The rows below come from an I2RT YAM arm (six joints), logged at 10 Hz.
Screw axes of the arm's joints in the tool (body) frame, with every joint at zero. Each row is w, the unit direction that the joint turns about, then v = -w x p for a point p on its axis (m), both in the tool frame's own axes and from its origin. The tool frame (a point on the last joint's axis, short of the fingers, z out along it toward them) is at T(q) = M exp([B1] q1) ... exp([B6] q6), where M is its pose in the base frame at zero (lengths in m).
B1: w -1 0 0 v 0 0.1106 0
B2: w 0 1 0 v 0.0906 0 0.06
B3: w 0 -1 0 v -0.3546 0 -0.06
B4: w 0 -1 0 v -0.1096 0 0
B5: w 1 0 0 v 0 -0.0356 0
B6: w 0 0 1 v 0 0 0
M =
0 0 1 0.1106
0 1 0 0
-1 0 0 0.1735
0 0 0 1
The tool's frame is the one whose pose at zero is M.
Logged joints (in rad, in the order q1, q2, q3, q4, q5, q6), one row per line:
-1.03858 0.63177 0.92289 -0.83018 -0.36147 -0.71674
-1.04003 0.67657 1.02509 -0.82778 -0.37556 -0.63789
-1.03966 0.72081 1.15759 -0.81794 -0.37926 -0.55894
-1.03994 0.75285 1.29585 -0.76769 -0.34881 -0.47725
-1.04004 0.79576 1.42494 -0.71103 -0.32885 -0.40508
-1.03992 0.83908 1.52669 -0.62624 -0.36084 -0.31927
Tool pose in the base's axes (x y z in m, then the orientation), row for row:
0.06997 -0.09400 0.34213 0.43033 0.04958 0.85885 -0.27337
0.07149 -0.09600 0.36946 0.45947 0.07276 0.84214 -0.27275
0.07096 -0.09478 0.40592 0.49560 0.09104 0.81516 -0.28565
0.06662 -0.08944 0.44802 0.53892 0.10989 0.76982 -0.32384
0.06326 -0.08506 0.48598 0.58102 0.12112 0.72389 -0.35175
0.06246 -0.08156 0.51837 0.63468 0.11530 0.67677 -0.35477
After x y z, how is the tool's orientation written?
As a quaternion, w x y z.
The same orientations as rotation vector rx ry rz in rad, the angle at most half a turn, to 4 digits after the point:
0.1237 2.1426 -0.6820
0.1791 2.0734 -0.6715
0.2206 1.9752 -0.6921
0.2613 1.8308 -0.7702
0.2830 1.6913 -0.8219
0.2636 1.5470 -0.8109

